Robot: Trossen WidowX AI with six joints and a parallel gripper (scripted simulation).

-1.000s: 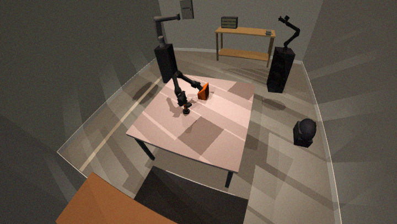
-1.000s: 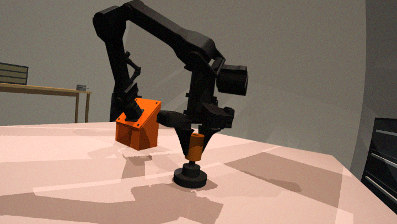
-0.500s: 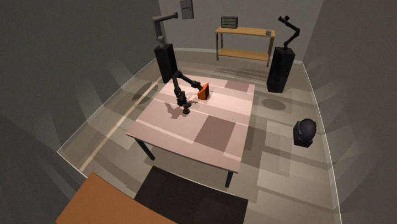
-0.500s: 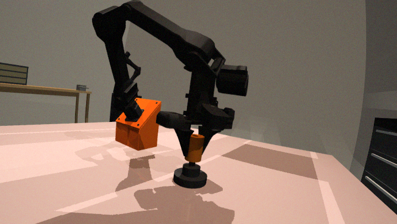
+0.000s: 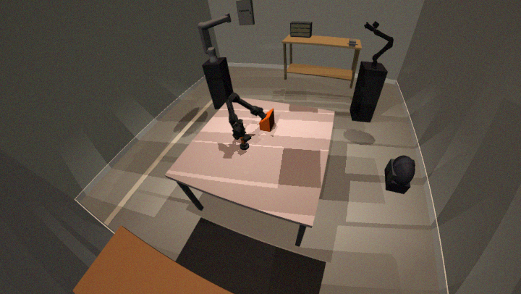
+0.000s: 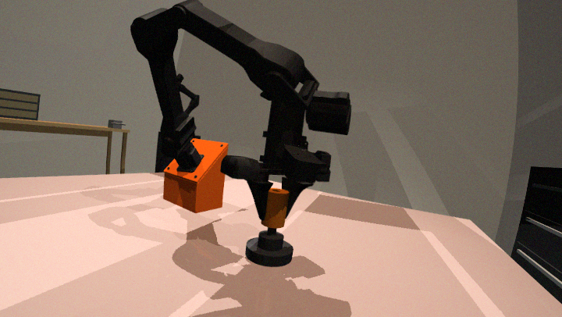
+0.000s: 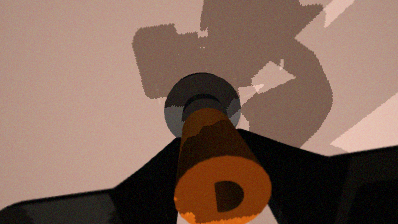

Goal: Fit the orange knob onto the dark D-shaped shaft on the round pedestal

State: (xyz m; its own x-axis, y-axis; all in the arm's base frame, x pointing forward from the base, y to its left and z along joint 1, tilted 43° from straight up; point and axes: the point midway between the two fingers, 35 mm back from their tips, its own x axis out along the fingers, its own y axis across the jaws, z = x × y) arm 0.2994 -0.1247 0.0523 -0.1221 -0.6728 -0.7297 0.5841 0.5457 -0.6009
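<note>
Now: the orange knob 20 mm above my gripper tip. The rest, counted from my gripper tip: dark round pedestal: 40 mm below.
</note>
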